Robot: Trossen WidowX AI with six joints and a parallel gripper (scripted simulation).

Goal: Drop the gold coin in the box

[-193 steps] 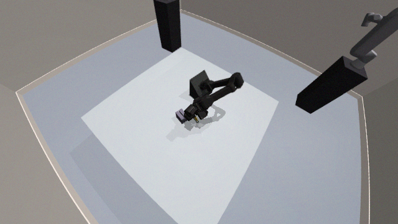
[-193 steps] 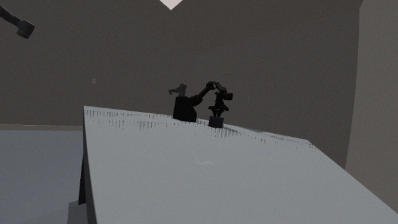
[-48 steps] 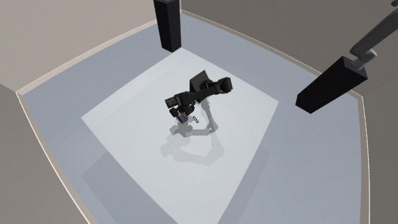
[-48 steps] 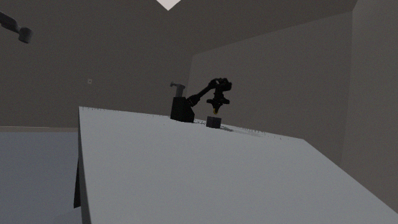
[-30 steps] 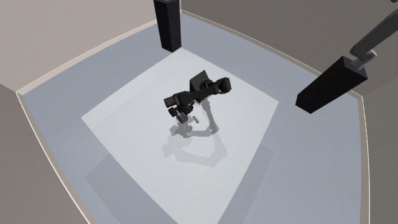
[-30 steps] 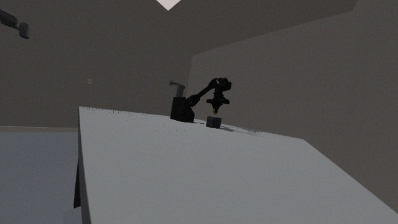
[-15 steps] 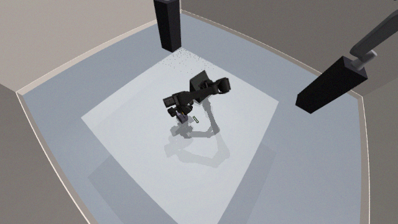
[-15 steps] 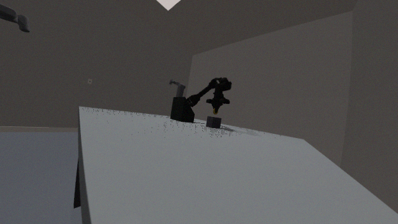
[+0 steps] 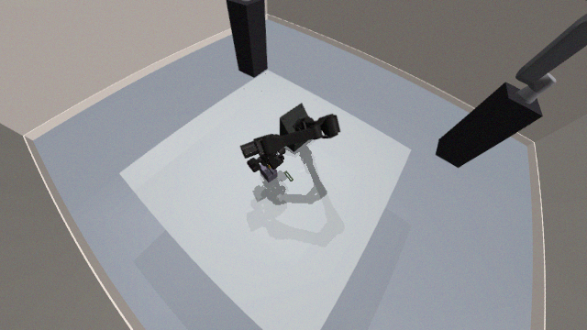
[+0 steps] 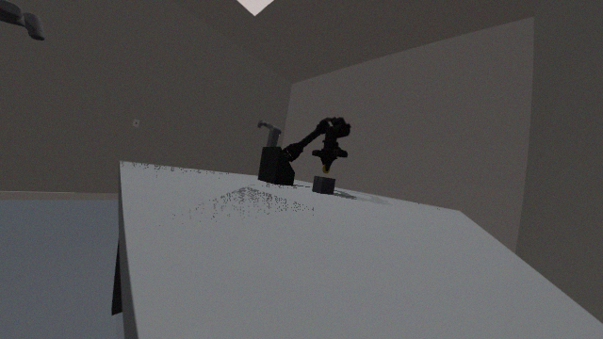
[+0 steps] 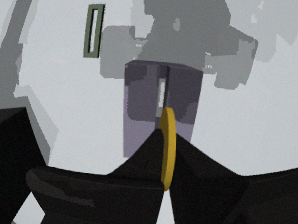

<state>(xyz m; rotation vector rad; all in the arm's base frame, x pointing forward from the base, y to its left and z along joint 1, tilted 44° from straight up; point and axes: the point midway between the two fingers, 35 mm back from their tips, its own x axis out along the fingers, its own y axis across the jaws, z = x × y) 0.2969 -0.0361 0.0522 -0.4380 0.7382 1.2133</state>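
The gold coin is 1 cm above my gripper tip.
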